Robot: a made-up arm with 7 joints. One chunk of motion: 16 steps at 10 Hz.
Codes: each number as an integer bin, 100 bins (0 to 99) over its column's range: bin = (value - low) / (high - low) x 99, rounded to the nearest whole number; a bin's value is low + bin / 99 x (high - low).
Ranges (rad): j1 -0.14..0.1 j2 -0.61..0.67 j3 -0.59..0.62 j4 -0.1..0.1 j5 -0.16..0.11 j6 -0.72..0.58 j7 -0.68..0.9
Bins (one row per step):
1: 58 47 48 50 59 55 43
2: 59 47 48 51 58 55 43
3: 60 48 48 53 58 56 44
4: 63 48 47 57 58 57 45
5: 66 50 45 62 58 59 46
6: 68 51 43 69 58 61 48
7: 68 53 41 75 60 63 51
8: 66 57 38 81 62 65 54
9: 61 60 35 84 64 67 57
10: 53 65 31 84 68 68 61
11: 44 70 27 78 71 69 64
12: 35 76 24 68 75 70 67
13: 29 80 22 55 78 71 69
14: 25 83 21 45 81 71 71
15: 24 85 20 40 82 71 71
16: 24 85 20 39 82 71 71
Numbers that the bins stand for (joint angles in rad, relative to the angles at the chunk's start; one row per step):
1: 0.0006 -0.0023 -0.0033 0.0010 0.0009 0.0022 0.0063
2: 0.0030 -0.0023 -0.0033 0.0030 -0.0018 0.0022 0.0063
3: 0.0055 0.0106 -0.0033 0.0071 -0.0018 0.0154 0.0222
4: 0.0127 0.0106 -0.0156 0.0152 -0.0018 0.0285 0.0382
5: 0.0200 0.0365 -0.0400 0.0253 -0.0018 0.0547 0.0541
6: 0.0248 0.0494 -0.0644 0.0394 -0.0018 0.0810 0.0861
7: 0.0248 0.0753 -0.0889 0.0515 0.0036 0.1073 0.1339
8: 0.0200 0.1270 -0.1256 0.0636 0.0091 0.1335 0.1818
9: 0.0079 0.1658 -0.1622 0.0697 0.0145 0.1598 0.2297
10: -0.0115 0.2304 -0.2111 0.0697 0.0255 0.1729 0.2935
11: -0.0333 0.2951 -0.2600 0.0576 0.0336 0.1861 0.3414
12: -0.0552 0.3726 -0.2967 0.0374 0.0445 0.1992 0.3893
13: -0.0697 0.4243 -0.3211 0.0111 0.0527 0.2123 0.4212
14: -0.0794 0.4631 -0.3333 -0.0091 0.0609 0.2123 0.4531
15: -0.0818 0.4890 -0.3456 -0.0192 0.0636 0.2123 0.4531
16: -0.0818 0.4890 -0.3456 -0.0212 0.0636 0.2123 0.4531

